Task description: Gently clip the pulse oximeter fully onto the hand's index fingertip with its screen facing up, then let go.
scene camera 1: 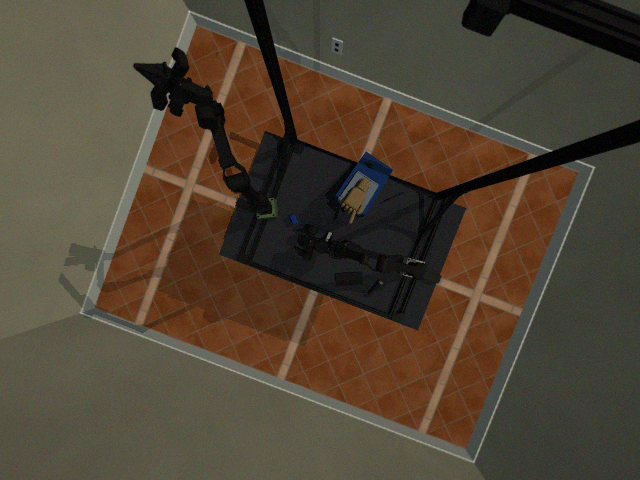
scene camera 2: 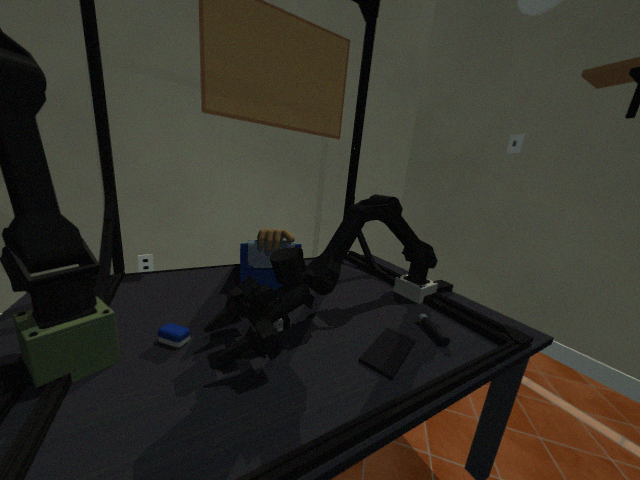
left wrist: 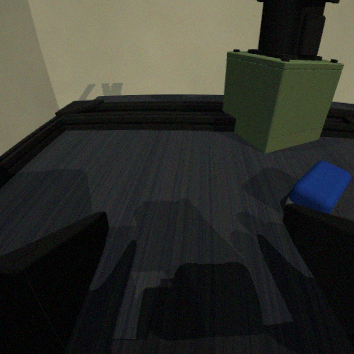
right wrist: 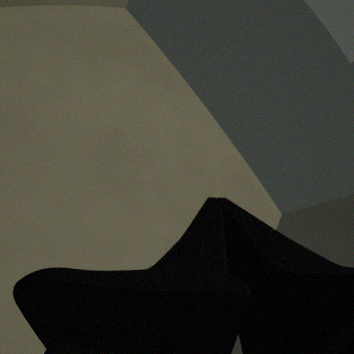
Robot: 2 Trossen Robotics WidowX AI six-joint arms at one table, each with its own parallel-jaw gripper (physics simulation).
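The pulse oximeter, a small blue block with a white underside, lies on the table. The tan hand rests on a blue stand at the back; one finger reaches out past the others in scene camera 1. My left gripper is open and empty, low over the table. The oximeter lies beyond its right-hand finger in the left wrist view, partly hidden by it. My right gripper is shut and empty, far off the table at upper left in scene camera 1.
The right arm's green base stands near the oximeter. A dark flat block and a small dark cylinder lie near the left arm's white base. Black frame posts rise from the table.
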